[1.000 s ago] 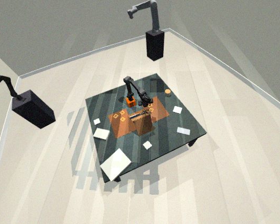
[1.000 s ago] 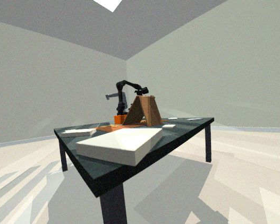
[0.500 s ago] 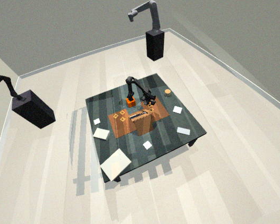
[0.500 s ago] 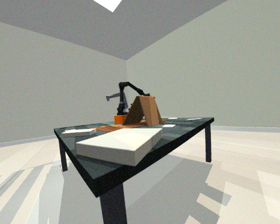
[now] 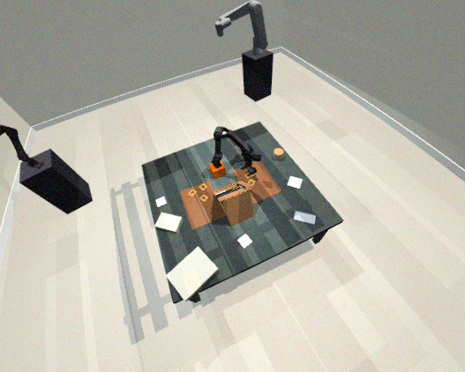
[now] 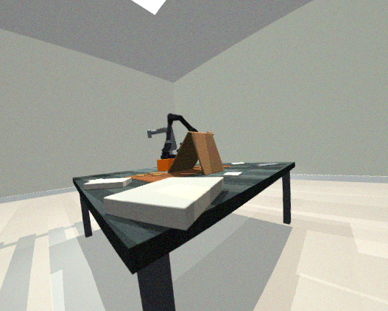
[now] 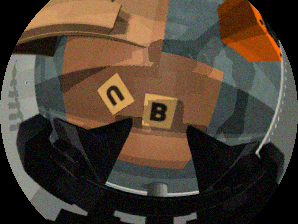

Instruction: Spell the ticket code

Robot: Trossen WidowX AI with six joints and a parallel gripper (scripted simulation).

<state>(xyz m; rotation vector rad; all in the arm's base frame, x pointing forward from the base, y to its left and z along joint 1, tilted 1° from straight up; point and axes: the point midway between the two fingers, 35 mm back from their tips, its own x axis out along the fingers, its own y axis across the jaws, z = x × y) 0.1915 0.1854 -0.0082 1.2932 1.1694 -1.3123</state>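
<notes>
The yellow letter tile lies 80 mm ahead of my gripper tip, 50 mm below it and 30 mm to the right of it. From my gripper tip the other things lie so: flat white slab 760 mm to the right, 40 mm below; then mat 220 mm to the right, 60 mm below, 10 mm ahead; then white ticket 310 mm to the right, 70 mm ahead, 40 mm above.
</notes>
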